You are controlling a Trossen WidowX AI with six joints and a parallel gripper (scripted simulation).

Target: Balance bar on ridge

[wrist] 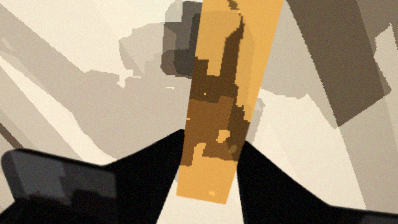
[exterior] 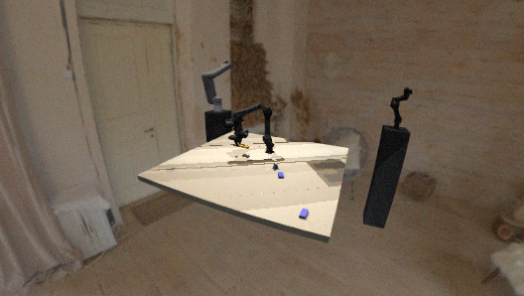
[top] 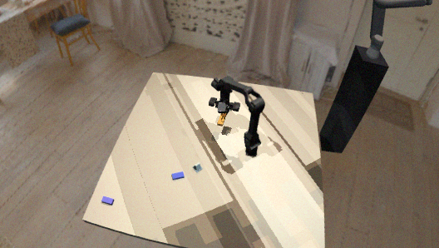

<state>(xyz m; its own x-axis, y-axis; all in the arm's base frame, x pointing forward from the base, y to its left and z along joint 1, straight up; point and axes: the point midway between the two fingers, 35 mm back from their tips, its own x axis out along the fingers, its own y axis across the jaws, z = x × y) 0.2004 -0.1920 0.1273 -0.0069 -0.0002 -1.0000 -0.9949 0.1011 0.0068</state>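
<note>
Right now the orange bar is 3 cm to the left of my gripper tip. Round my gripper tip: blue block (44 cm to the left, 19 cm ahead, 8 cm below).
</note>
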